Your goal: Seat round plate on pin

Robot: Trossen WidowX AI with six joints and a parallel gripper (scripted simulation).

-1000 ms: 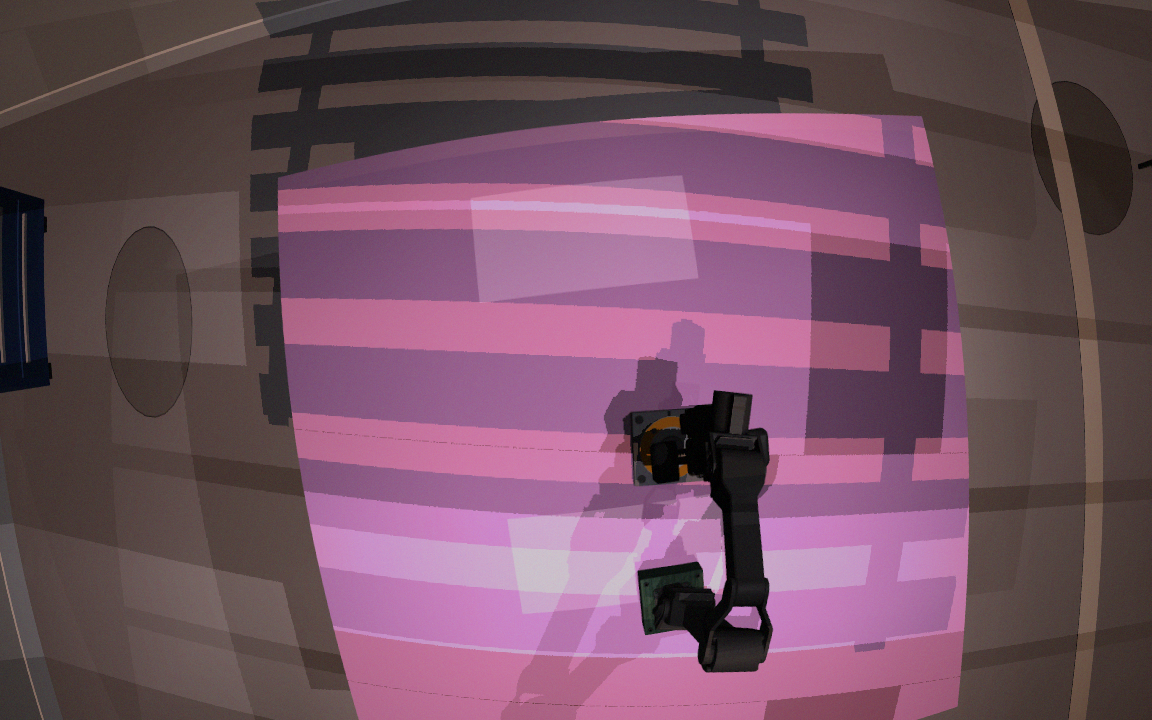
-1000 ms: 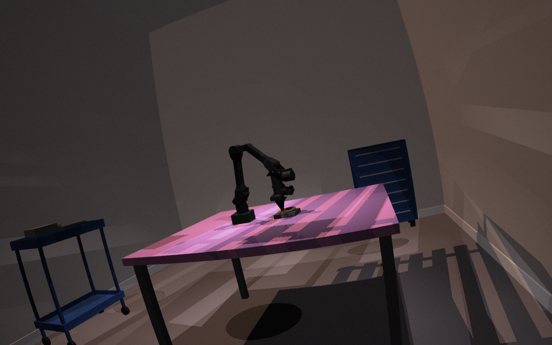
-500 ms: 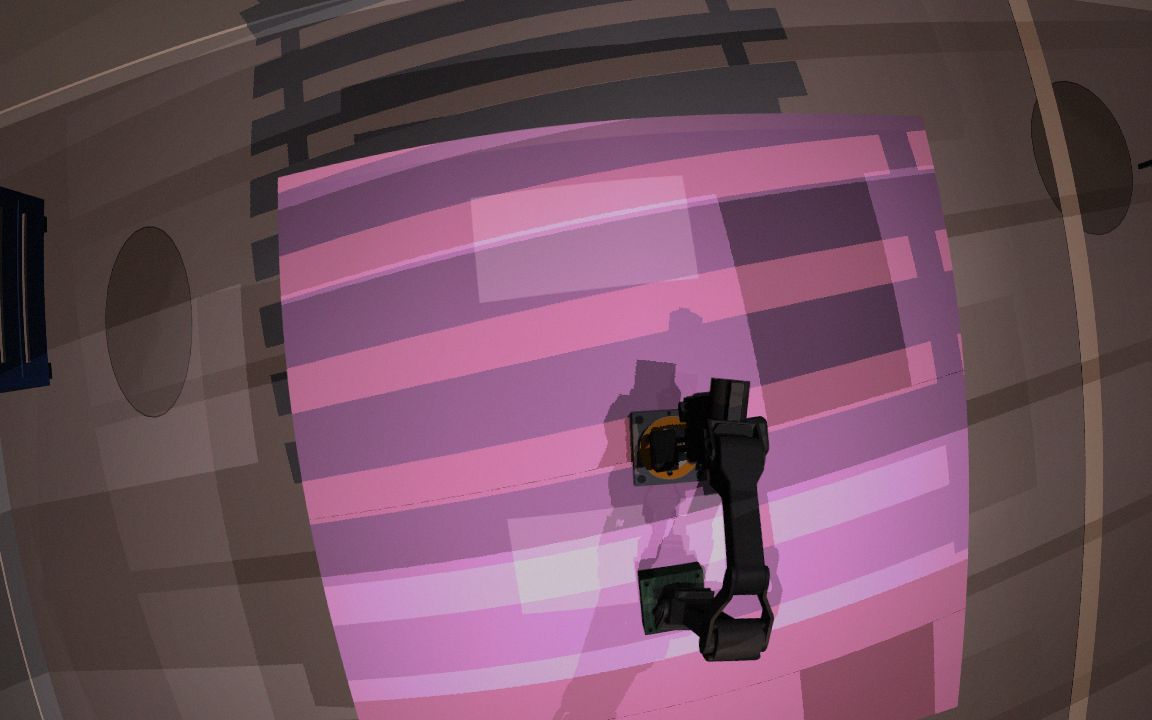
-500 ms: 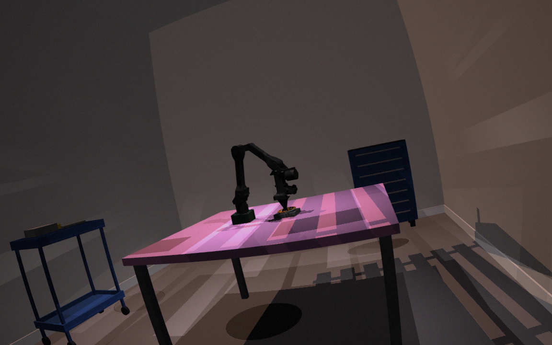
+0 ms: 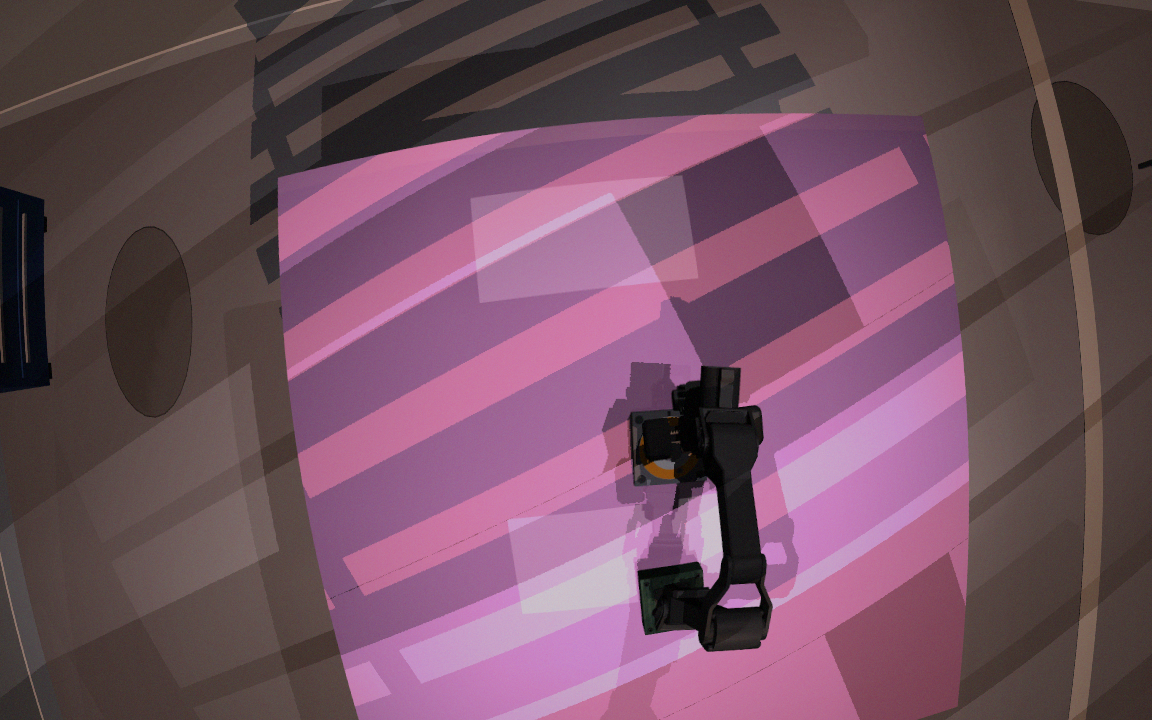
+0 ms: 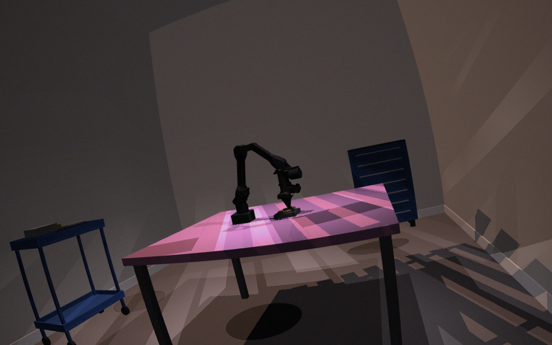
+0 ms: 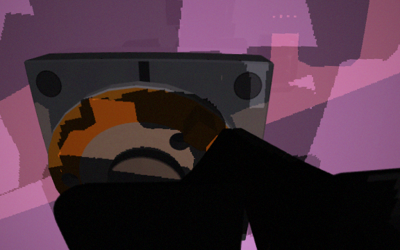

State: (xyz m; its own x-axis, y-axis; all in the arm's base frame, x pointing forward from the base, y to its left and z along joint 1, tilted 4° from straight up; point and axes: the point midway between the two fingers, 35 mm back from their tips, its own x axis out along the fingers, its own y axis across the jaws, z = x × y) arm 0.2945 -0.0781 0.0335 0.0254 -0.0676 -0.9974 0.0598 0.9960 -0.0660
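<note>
My gripper tip is now 30 mm to the right of the round plate and 10 mm past it.
</note>
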